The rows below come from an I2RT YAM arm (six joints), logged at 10 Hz.
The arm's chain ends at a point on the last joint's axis. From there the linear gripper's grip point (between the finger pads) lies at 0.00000 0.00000 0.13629 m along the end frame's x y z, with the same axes.
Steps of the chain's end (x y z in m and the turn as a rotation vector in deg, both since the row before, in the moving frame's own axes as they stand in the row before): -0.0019, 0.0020, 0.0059, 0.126, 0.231, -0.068; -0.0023, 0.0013, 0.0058, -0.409, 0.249, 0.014; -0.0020, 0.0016, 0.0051, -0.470, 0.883, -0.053; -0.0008, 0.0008, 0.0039, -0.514, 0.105, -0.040; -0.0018, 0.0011, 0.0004, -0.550, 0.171, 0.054; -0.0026, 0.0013, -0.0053, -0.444, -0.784, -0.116
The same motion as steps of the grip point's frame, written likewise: -0.0014, 0.0017, 0.0059, 0.126, 0.231, -0.068; -0.0017, 0.0023, 0.0058, -0.409, 0.249, 0.014; 0.0001, 0.0027, 0.0051, -0.470, 0.883, -0.053; -0.0005, 0.0020, 0.0039, -0.514, 0.105, -0.040; -0.0014, 0.0024, 0.0004, -0.550, 0.171, 0.054; -0.0045, 0.0024, -0.0053, -0.444, -0.784, -0.116
